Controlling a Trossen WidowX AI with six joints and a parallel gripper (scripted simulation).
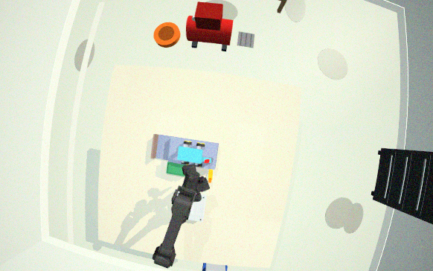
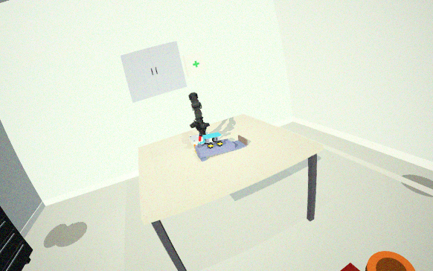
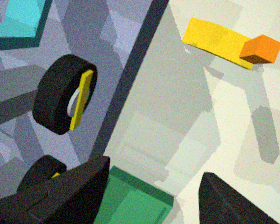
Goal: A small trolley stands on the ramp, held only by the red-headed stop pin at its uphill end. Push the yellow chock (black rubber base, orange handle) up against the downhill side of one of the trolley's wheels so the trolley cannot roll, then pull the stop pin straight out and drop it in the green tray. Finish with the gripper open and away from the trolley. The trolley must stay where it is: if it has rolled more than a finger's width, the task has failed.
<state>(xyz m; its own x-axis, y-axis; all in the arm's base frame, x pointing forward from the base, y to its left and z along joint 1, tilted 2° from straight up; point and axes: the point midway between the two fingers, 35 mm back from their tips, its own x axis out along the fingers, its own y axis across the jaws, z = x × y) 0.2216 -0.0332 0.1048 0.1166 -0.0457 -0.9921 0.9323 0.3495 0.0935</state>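
My gripper tip is now 11 cm above the yellow chock, 8 cm to the left of it and 1 cm past it. Round my gripper tip: lavender ramp: 11 cm ahead, 9 cm below, 5 cm to the left; then cyan trolley: 11 cm ahead, 4 cm to the left, 2 cm below; then stop pin: 10 cm ahead, 5 cm to the right.
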